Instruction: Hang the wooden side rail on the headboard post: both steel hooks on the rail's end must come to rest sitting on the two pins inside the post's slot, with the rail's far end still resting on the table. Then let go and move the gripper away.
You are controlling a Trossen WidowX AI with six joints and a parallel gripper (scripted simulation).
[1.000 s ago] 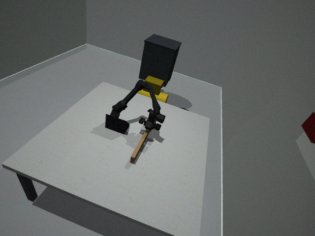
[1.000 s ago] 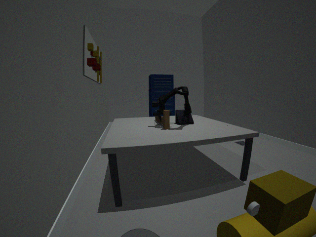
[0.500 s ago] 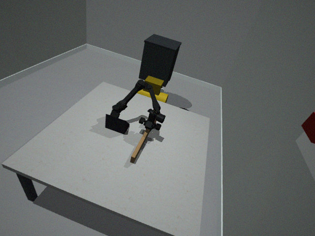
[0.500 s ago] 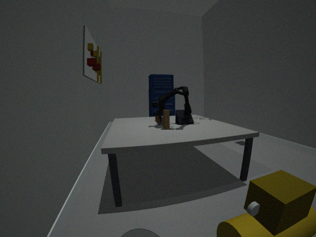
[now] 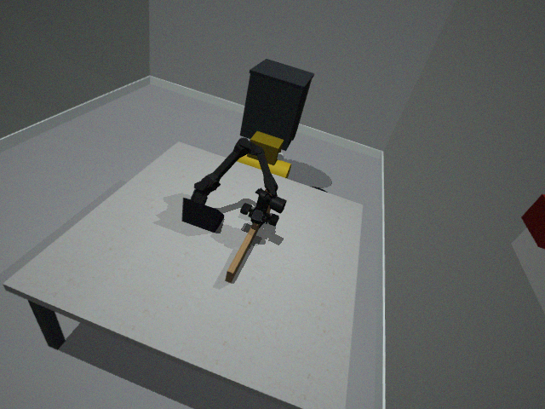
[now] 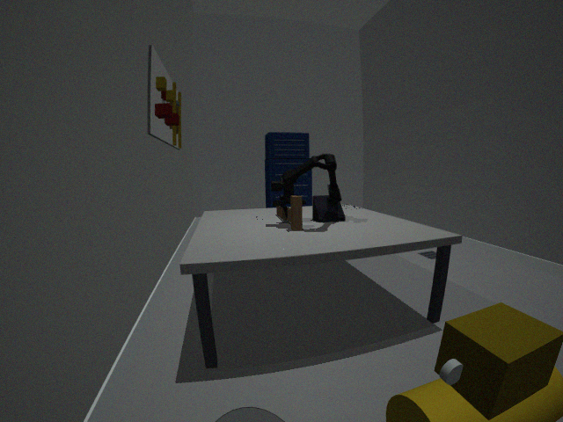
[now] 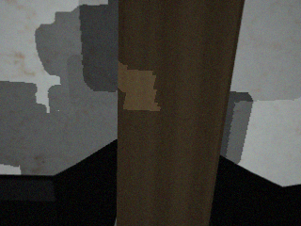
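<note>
My gripper tip is now 1 cm past the headboard post, 15 cm to the right of it and 4 cm below it.
</note>
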